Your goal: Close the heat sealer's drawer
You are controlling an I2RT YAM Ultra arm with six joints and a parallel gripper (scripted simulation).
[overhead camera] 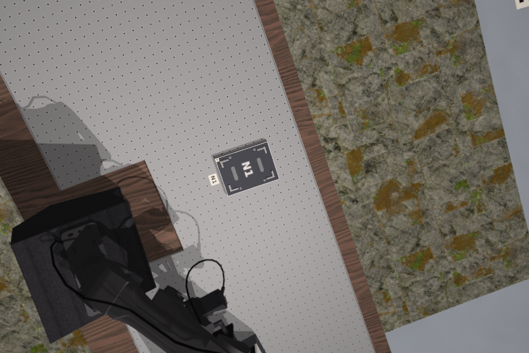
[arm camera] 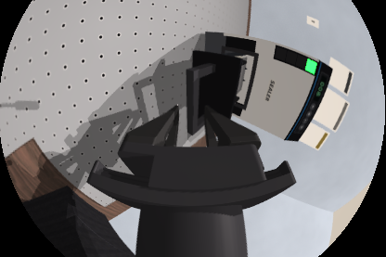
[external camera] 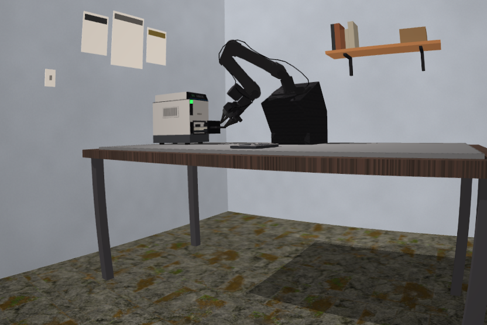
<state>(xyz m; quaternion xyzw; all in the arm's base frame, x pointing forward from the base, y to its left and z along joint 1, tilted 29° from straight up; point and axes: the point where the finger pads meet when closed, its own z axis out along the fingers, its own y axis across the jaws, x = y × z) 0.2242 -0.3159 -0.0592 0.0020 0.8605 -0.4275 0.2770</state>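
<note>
Right now the sealer drawer is 12 cm to the right of my hand, 3 cm ahead of it and 2 cm below it. Round my hand: label tag (39 cm to the left, 12 cm ahead, 10 cm below).
</note>
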